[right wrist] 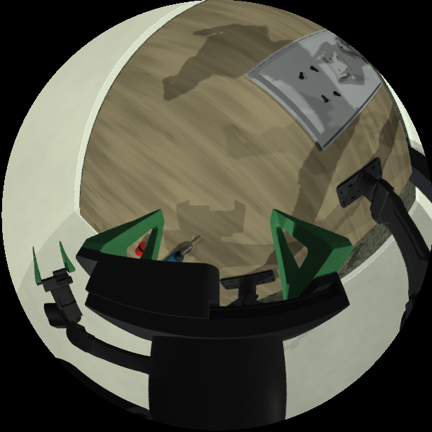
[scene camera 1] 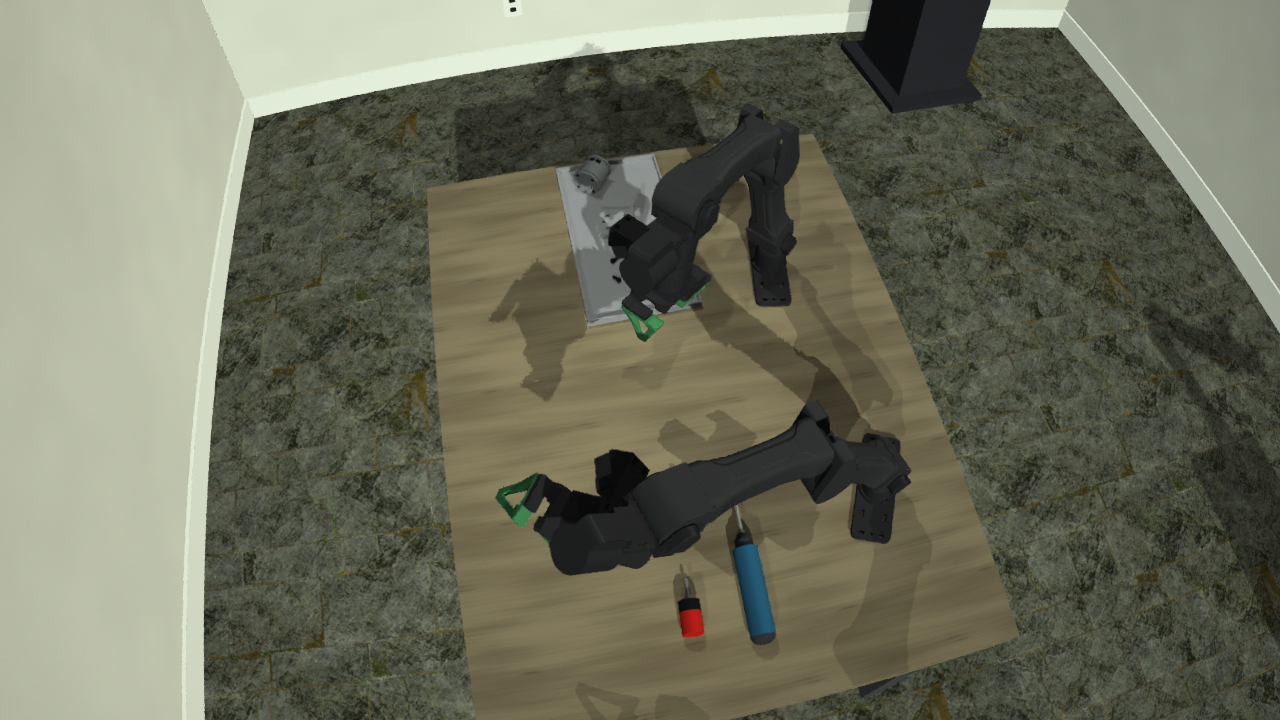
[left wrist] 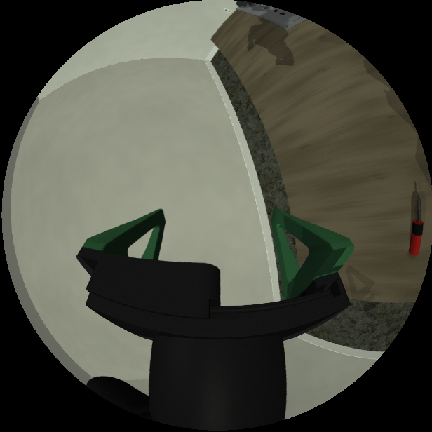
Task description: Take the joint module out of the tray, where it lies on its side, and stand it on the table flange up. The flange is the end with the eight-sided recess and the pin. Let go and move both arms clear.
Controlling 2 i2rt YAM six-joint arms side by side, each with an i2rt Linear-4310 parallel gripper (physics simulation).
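Frame: origin at the left arm's base, x left, y ahead, z down, level; centimetres.
Seen in the pictures: left gripper, between the fingertips: (scene camera 1: 519,511); right gripper, between the fingertips: (scene camera 1: 660,322); left arm's base, origin of its link: (scene camera 1: 875,488); right arm's base, origin of its link: (scene camera 1: 768,266).
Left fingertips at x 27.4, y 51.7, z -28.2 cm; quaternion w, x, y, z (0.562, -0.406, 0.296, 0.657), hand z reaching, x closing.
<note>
Pixels of each thing's middle, then the offset from my left fingertips to it.
- joint module, middle of its body: (scene camera 1: 591,175) dx -84.2, dy +14.7, dz +24.6 cm
- red screwdriver, middle of its body: (scene camera 1: 689,606) dx +0.2, dy -24.2, dz +26.5 cm
- blue screwdriver, middle of its body: (scene camera 1: 750,572) dx -7.3, dy -32.5, dz +26.2 cm
The joint module (scene camera 1: 591,174), a short grey cylinder, lies on its side in the upper left corner of the tray (scene camera 1: 601,297) (left wrist: 281,19) (right wrist: 312,117). Which end carries the flange is too small to tell. My right gripper (scene camera 1: 673,313) (right wrist: 216,215) is open and empty, raised above the tray's near edge, some way from the module; its wrist and arm hide part of the tray in scene camera 1. My left gripper (scene camera 1: 528,519) (left wrist: 217,214) (right wrist: 45,243) is open and empty, raised near the table's left edge, far from the tray.
A pale bracket-like part (right wrist: 340,65) and several black screws (scene camera 1: 616,279) (right wrist: 301,75) lie in the tray. A red screwdriver (scene camera 1: 691,617) (left wrist: 416,237) (right wrist: 141,249) and a blue screwdriver (scene camera 1: 753,591) (right wrist: 175,256) lie on the table below the left arm in scene camera 1.
</note>
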